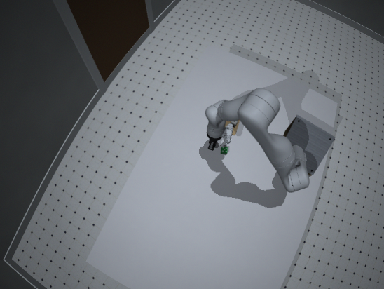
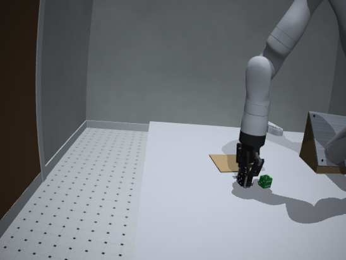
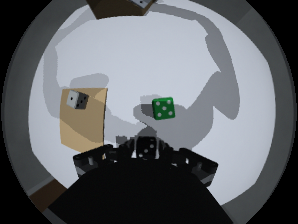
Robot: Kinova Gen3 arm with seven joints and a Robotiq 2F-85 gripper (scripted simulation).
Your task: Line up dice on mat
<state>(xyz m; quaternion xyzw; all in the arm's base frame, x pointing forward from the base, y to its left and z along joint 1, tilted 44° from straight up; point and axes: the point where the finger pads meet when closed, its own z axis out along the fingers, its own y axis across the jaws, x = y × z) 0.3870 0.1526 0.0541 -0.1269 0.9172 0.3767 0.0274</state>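
The black die is right at my hand. Round my hand: green die (70 mm behind, 10 mm to the left); white die (150 mm to the right, 40 mm behind); tan mat (150 mm to the right, 20 mm below, 10 mm ahead).
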